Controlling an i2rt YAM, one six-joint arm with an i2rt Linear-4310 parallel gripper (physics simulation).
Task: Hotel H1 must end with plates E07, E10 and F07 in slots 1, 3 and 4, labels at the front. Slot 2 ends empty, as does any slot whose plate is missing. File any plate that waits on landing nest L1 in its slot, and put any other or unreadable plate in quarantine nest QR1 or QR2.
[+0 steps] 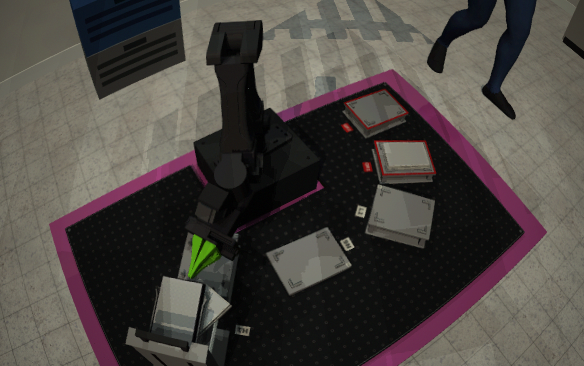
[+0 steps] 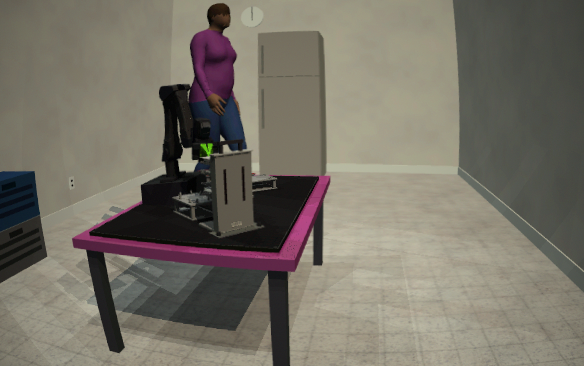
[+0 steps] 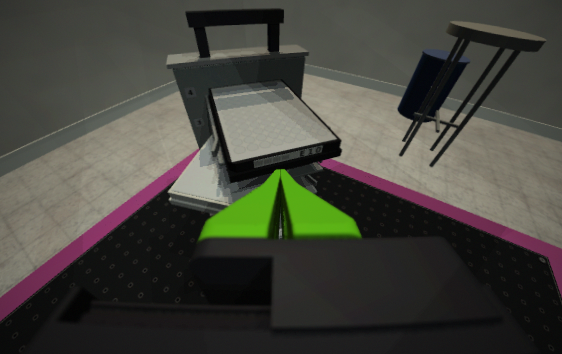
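Pixels of known places: gripper, between the fingertips: (image 1: pixel 189 277) (image 3: pixel 280 177); arm's base, origin of its link: (image 2: pixel 173 177).
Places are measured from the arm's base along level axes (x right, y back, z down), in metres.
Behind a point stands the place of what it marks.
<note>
Hotel H1 (image 1: pixel 167 340) @[x 0.445, y -0.359, z -0.200 m] (image 2: pixel 233 190) @[x 0.467, y -0.357, z -0.043 m] (image 3: pixel 240 57) @[x 0.440, y -0.342, z -0.163 m] stands at the table's front left, with numbers 4 and 3 showing on its inner wall. Plate E10 (image 1: pixel 176 307) @[x 0.393, y -0.292, z -0.138 m] (image 3: pixel 275 122) @[x 0.379, y -0.276, z -0.138 m] is tilted and skewed in the hotel, its label facing my gripper; its slot cannot be told. A pale plate (image 1: pixel 216 306) @[x 0.327, y -0.321, z -0.107 m] (image 3: pixel 197 182) @[x 0.320, y -0.316, z -0.107 m] leans askew beneath and beside it, its label not readable. My gripper (image 1: pixel 190 276) @[x 0.335, y -0.252, z -0.126 m] (image 3: pixel 280 177) @[x 0.335, y -0.252, z -0.126 m] is shut and empty, its tips close to E10's label edge. Landing nest L1 (image 1: pixel 400 212) @[x -0.186, y -0.345, z 0.043 m] holds no plate. A pale plate (image 1: pixel 407 155) @[x -0.336, y -0.236, z 0.038 m] lies on one red-rimmed quarantine nest; the other quarantine nest (image 1: pixel 376 109) @[x -0.407, y -0.053, z 0.053 m] is bare.
A flat nest (image 1: pixel 309 260) @[x 0.058, y -0.287, z 0.080 m] lies in the middle of the black mat, beside a small tag. A metal stand (image 1: pixel 227 277) @[x 0.245, y -0.226, z 0.033 m] is under the gripper, in front of the hotel. The hotel's black top handle (image 3: pixel 235 18) @[x 0.447, y -0.348, z -0.195 m] rises above its roof. A person (image 2: pixel 215 70) stands behind the table.
</note>
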